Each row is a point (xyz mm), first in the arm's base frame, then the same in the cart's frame.
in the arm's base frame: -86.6 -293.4 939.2
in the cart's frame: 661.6 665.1 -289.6
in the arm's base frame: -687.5 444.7 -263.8
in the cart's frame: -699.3 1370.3 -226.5
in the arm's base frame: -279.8 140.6 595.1
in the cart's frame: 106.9 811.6 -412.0
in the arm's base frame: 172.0 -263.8 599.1
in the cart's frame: 414.0 548.8 39.9
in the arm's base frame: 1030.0 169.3 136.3
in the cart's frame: -208.7 -182.7 503.7
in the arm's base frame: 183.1 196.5 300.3
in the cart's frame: -127.6 491.8 -28.6
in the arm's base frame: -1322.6 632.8 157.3
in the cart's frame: -562.6 1715.5 -918.0
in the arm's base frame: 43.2 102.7 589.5
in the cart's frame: 134.6 543.4 -230.1
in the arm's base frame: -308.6 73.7 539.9
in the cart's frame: 119.2 878.5 -350.9
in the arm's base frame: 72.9 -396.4 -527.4
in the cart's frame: -244.9 1076.2 804.1
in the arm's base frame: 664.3 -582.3 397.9
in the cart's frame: 520.2 294.2 595.1
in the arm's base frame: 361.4 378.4 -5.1
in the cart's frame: -465.5 383.0 150.6
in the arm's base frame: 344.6 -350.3 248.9
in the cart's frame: 244.9 549.7 402.3
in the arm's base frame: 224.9 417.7 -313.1
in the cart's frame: -702.8 597.9 262.5
